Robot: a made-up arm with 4 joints. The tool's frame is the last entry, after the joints. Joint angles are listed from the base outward. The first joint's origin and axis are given. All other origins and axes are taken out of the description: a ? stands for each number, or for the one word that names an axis. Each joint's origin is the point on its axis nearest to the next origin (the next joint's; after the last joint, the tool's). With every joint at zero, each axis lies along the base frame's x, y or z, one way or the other. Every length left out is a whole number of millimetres.
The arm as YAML. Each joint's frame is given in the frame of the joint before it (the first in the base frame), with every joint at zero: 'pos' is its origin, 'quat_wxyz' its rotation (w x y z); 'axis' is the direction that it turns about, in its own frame. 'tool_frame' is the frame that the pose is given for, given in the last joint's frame.
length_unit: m
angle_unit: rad
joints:
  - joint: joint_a
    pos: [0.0, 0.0, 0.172]
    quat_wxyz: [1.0, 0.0, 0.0, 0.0]
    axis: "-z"
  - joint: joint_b
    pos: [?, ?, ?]
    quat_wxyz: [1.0, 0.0, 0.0, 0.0]
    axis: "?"
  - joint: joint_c
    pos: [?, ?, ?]
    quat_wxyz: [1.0, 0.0, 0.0, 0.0]
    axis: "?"
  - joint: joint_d
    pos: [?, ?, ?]
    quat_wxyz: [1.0, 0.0, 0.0, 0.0]
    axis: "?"
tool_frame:
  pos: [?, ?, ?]
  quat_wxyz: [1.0, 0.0, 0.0, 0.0]
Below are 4 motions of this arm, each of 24 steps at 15 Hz.
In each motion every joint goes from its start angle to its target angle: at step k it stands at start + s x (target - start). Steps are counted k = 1, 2, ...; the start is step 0. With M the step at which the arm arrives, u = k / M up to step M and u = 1 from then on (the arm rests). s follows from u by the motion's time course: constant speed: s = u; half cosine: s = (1 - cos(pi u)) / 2; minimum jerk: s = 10 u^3 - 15 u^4 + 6 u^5.
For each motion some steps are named. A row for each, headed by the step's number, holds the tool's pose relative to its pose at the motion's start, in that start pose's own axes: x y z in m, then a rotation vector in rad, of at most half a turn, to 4 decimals.
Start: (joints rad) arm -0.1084 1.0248 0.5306 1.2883
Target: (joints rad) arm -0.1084 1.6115 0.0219 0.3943
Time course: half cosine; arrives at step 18
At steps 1, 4, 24:
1: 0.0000 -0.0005 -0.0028 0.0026 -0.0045 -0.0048
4: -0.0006 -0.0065 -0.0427 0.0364 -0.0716 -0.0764
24: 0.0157 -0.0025 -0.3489 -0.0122 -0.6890 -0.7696

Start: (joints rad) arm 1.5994 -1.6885 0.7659 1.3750
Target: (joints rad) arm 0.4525 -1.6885 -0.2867 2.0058
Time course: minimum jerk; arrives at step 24
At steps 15, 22, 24:
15: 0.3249 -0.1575 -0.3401 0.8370 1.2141 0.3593
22: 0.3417 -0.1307 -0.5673 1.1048 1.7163 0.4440
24: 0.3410 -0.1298 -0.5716 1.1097 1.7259 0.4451

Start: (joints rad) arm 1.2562 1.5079 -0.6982 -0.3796
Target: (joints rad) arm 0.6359 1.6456 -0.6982 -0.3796
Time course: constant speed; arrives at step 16
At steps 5, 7, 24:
5: 0.0314 0.0127 -0.0151 0.0881 -0.1759 -0.0265
7: 0.0445 0.0178 -0.0193 0.1227 -0.2463 -0.0394
24: 0.1053 0.0393 -0.0241 0.2745 -0.5612 -0.1135

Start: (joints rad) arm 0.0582 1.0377 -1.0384 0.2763
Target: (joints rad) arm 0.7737 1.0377 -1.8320 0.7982
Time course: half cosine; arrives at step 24
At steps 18, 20, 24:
18: -0.0792 0.0989 0.1505 -0.0053 0.5033 -1.1221
20: -0.0803 0.1138 0.1622 0.0112 0.5220 -1.2287
24: -0.0806 0.1269 0.1715 0.0273 0.5328 -1.3182

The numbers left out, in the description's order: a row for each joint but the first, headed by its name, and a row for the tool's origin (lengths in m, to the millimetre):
joint_b: xyz 0.07 0.112 0.0, axis -x
joint_c: xyz 0.0 0.112 -0.19, axis +z
joint_d: xyz 0.33 -0.204 0.0, axis +y
tool: xyz -0.322 0.0 0.024

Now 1 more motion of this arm.
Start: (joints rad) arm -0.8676 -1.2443 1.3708 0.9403
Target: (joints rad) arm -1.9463 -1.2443 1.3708 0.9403
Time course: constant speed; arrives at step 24
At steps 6, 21, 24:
6: 0.0682 0.0431 -0.0296 0.0777 0.0507 0.2532
21: 0.1662 0.2185 -0.0948 0.2720 0.1776 0.8862
24: 0.1704 0.2603 -0.1045 0.3109 0.2030 1.0128

